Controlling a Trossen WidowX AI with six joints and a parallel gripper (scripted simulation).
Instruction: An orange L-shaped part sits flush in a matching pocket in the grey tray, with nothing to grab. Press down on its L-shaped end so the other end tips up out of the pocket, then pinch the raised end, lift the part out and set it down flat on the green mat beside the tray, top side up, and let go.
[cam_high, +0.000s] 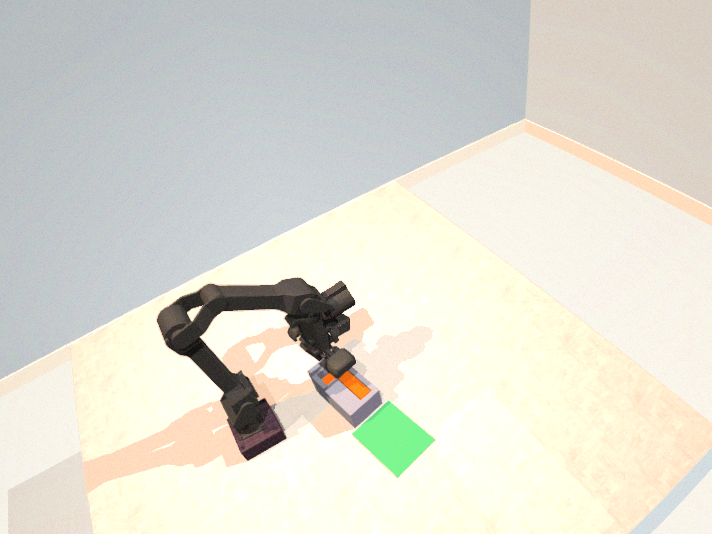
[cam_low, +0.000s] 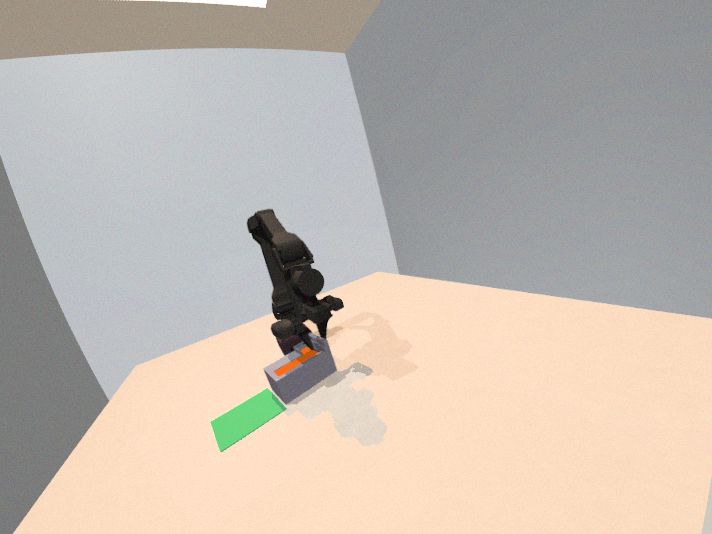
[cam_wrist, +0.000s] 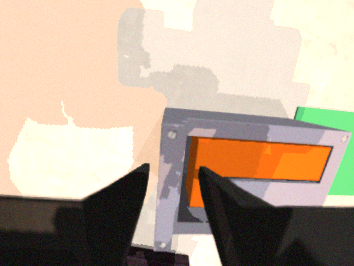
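My gripper tip is 6 cm to the left of the orange L-shaped part, 2 cm above it and 1 cm short of it. Also, from my gripper tip: green mat 21 cm to the right, 8 cm below, 5 cm ahead.
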